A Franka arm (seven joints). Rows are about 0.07 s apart.
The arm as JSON. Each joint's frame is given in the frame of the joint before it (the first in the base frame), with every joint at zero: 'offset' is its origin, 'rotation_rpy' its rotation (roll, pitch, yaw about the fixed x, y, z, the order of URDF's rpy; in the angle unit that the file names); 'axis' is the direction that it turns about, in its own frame. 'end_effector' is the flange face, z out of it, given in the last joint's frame.
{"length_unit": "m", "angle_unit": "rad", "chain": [
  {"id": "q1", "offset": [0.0, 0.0, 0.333], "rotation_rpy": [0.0, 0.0, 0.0], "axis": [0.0, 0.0, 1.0]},
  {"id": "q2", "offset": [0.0, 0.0, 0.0], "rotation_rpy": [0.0, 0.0, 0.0], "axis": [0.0, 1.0, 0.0]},
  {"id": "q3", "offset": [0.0, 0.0, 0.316], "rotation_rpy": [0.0, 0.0, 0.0], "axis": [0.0, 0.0, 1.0]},
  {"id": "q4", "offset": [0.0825, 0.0, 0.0], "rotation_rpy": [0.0, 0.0, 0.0], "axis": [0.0, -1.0, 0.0]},
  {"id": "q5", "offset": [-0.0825, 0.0, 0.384], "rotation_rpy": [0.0, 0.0, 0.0], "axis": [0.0, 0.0, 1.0]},
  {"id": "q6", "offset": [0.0, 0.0, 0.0], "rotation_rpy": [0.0, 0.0, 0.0], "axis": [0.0, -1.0, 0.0]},
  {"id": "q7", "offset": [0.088, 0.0, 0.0], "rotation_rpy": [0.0, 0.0, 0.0], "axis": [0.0, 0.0, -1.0]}
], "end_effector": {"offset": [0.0, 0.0, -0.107], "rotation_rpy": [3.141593, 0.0, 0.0]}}
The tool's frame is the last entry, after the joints.
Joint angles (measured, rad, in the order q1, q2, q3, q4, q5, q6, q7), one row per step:
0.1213, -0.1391, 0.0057, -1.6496, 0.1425, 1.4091, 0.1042
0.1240, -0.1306, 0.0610, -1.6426, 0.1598, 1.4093, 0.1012
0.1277, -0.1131, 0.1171, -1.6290, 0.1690, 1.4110, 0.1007
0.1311, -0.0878, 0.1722, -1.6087, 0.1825, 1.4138, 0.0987
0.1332, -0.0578, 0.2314, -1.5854, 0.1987, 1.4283, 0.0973
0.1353, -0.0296, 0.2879, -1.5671, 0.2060, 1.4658, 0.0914
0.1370, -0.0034, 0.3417, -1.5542, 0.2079, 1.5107, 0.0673
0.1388, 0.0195, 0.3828, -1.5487, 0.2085, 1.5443, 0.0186
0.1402, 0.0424, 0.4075, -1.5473, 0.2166, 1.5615, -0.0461
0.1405, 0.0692, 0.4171, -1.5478, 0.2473, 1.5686, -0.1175
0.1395, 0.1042, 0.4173, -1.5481, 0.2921, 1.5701, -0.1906
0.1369, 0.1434, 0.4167, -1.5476, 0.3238, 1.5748, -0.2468
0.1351, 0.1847, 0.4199, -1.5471, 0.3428, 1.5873, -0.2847
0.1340, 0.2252, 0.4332, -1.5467, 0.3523, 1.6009, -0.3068
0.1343, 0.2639, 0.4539, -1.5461, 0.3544, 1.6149, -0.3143
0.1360, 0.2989, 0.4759, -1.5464, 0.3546, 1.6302, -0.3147
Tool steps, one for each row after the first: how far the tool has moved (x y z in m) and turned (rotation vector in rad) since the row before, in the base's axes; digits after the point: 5 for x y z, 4 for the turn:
-0.00339, 0.03260, -0.00096, 0.0101, 0.0027, 0.0615
-0.00238, 0.03263, -0.00262, 0.0033, 0.0035, 0.0603
-0.00173, 0.03245, -0.00340, 0.0108, 0.0056, 0.0607
-0.00167, 0.03420, -0.00350, 0.0197, -0.0012, 0.0610
-0.00087, 0.03195, -0.00314, 0.0228, -0.0212, 0.0577
-0.00165, 0.02961, -0.00382, 0.0256, -0.0282, 0.0702
-0.00190, 0.02253, -0.00621, 0.0224, -0.0188, 0.0834
0.00003, 0.01446, -0.00923, 0.0224, -0.0004, 0.0853
0.00333, 0.00859, -0.01247, 0.0376, 0.0232, 0.0763
0.00713, 0.00487, -0.01679, 0.0487, 0.0409, 0.0659
0.00949, 0.00269, -0.01898, 0.0381, 0.0370, 0.0447
0.00936, 0.00385, -0.02021, 0.0280, 0.0300, 0.0288
0.00553, 0.00781, -0.01991, 0.0185, 0.0279, 0.0246
0.00189, 0.01104, -0.01871, 0.0105, 0.0263, 0.0205
-0.00035, 0.01193, -0.01687, 0.0080, 0.0237, 0.0163

